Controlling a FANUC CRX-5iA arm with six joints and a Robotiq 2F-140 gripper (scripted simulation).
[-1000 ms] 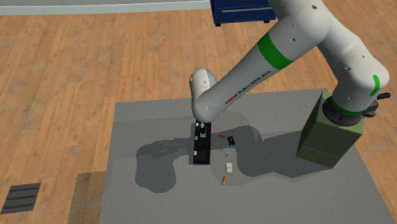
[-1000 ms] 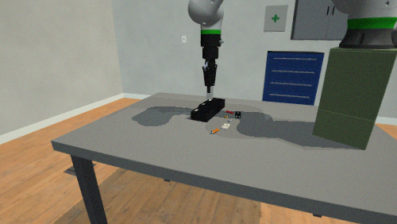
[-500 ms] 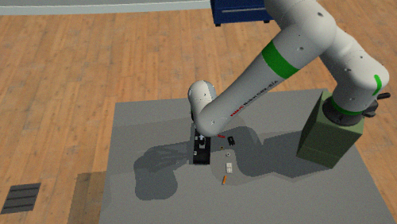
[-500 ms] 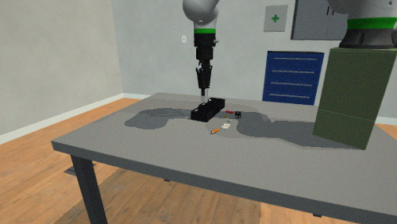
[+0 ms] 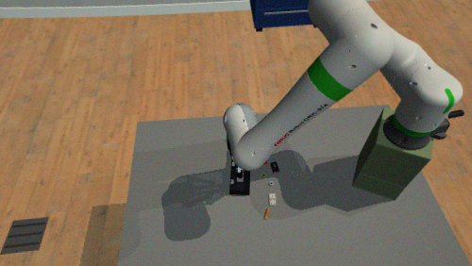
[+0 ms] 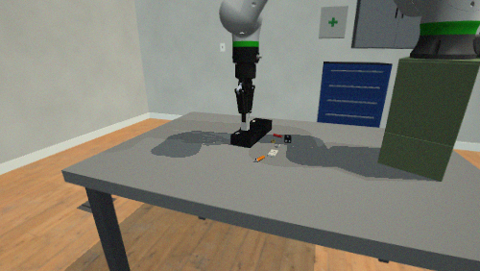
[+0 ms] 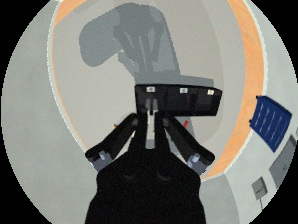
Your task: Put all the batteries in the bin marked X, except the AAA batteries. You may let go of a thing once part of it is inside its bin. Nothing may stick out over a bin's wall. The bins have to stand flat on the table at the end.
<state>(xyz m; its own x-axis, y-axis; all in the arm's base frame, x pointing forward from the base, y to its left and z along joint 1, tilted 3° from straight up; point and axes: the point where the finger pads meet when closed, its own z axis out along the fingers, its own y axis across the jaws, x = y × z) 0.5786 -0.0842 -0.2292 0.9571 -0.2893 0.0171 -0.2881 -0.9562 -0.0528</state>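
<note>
My hand is 17 cm past the black block battery, 4 cm to the left of it and 8 cm above it. Also, from my hand: tiny round thing (11 cm behind, 2 cm to the right, 8 cm below); then grey cell (13 cm behind, 2 cm to the left, 8 cm below); then bin strip (2 cm behind, 8 cm to the right, 6 cm below).
</note>
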